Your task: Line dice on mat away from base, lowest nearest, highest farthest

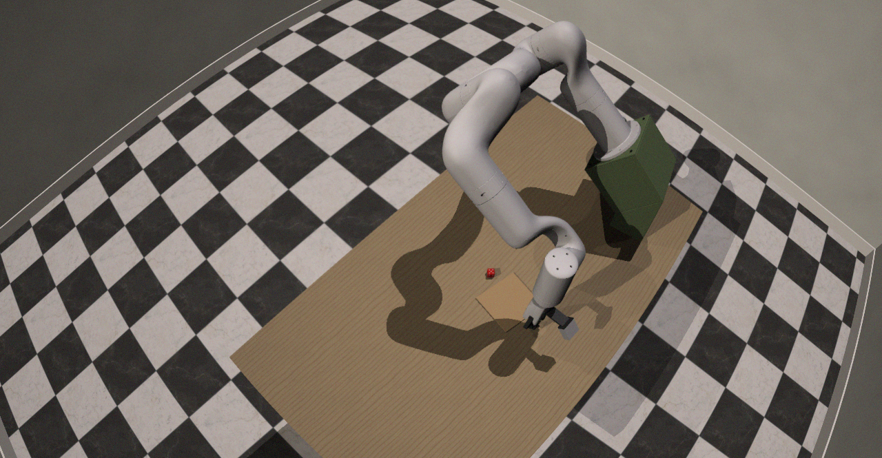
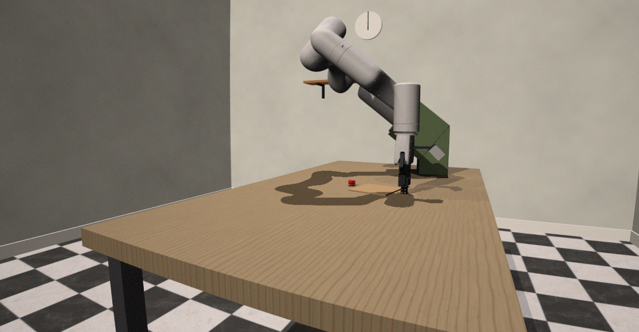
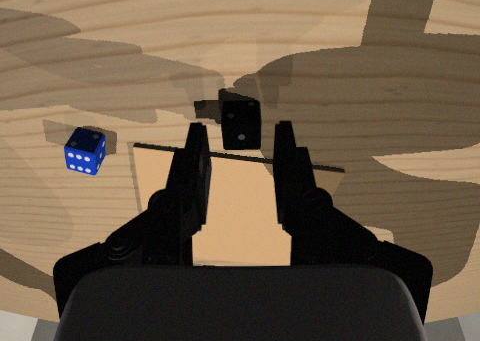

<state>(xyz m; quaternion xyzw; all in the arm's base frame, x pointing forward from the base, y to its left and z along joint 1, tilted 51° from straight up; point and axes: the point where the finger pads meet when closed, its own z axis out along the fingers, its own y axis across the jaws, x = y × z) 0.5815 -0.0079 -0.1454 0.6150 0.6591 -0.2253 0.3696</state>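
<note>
The black die is 40 mm below my hand. Also, from my hand: tan mat 20 mm behind, 100 mm to the right, 40 mm below; red die 50 mm behind, 200 mm to the right, 40 mm below; blue die 100 mm behind, 10 mm to the right, 40 mm below.
</note>
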